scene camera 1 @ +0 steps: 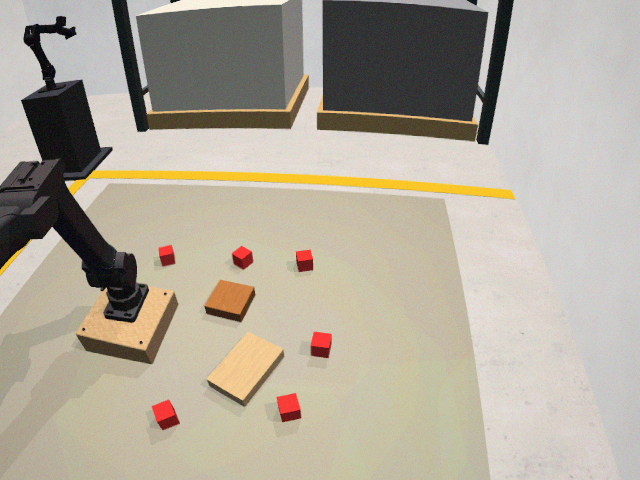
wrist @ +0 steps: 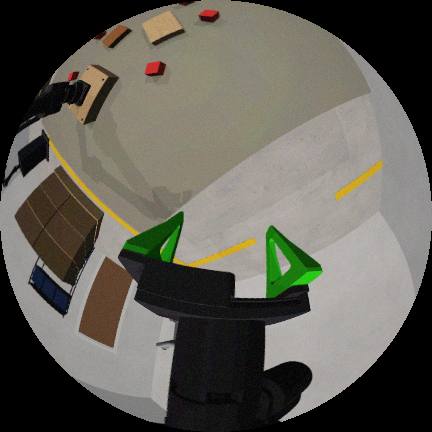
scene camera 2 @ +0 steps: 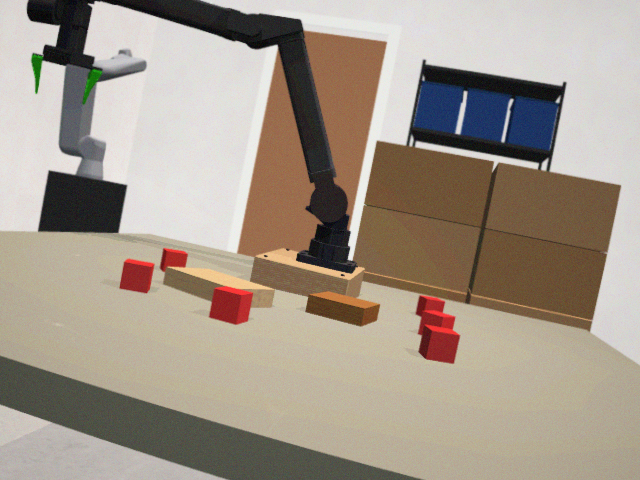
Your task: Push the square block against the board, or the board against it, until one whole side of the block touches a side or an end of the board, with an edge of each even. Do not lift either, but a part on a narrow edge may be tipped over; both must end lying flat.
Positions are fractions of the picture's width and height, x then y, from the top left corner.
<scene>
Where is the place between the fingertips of the gripper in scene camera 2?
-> At 0.09, 0.21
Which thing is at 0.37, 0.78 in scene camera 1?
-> A board.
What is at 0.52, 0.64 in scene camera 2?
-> A square block.
</scene>
